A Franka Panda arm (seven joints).
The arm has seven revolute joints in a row. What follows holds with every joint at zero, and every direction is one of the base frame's.
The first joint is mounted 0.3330 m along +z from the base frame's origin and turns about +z.
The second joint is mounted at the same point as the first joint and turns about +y.
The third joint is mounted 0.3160 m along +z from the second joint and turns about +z.
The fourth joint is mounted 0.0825 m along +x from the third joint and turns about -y.
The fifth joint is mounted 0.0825 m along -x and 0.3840 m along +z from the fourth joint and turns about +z.
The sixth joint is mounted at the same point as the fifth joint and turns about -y.
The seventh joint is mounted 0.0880 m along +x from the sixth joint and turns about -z.
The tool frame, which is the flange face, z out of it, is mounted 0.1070 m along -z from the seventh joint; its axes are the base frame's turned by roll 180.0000, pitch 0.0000 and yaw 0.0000 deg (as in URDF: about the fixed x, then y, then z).
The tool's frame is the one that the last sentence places.
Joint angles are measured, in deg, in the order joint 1, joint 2, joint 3, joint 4, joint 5, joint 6, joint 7. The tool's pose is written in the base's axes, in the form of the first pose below.
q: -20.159 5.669 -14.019 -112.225 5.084 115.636 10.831
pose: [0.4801, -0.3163, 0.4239], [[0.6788, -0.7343, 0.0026], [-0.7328, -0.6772, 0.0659], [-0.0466, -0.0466, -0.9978]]
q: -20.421 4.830 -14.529 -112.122 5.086 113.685 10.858
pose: [0.4719, -0.3200, 0.4302], [[0.6693, -0.7429, -0.0088], [-0.7401, -0.6678, 0.0795], [-0.0649, -0.0467, -0.9968]]
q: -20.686 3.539 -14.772 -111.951 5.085 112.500 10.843
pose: [0.4657, -0.3221, 0.4424], [[0.6644, -0.7474, -0.0012], [-0.7448, -0.6622, 0.0821], [-0.0622, -0.0537, -0.9966]]
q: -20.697 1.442 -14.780 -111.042 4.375 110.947 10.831
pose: [0.4611, -0.3211, 0.4675], [[0.6704, -0.7418, 0.0173], [-0.7410, -0.6681, 0.0673], [-0.0383, -0.0579, -0.9976]]
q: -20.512 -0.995 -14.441 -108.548 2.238 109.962 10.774
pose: [0.4606, -0.3195, 0.5098], [[0.6880, -0.7234, 0.0577], [-0.7249, -0.6887, 0.0097], [0.0327, -0.0485, -0.9983]]
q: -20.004 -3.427 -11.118 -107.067 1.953 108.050 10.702
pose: [0.4730, -0.2852, 0.5425], [[0.7360, -0.6713, 0.0877], [-0.6738, -0.7389, -0.0016], [0.0659, -0.0579, -0.9961]]
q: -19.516 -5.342 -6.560 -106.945 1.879 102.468 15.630
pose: [0.4811, -0.2346, 0.5530], [[0.7422, -0.6694, 0.0318], [-0.6701, -0.7416, 0.0319], [0.0023, -0.0450, -0.9990]]
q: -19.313 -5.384 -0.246 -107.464 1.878 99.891 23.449
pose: [0.4995, -0.1744, 0.5454], [[0.7264, -0.6868, -0.0249], [-0.6856, -0.7267, 0.0436], [-0.0480, -0.0145, -0.9987]]
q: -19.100 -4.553 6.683 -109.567 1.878 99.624 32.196
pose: [0.5157, -0.1089, 0.5197], [[0.7023, -0.7065, -0.0871], [-0.7059, -0.7070, 0.0429], [-0.0919, 0.0314, -0.9953]]
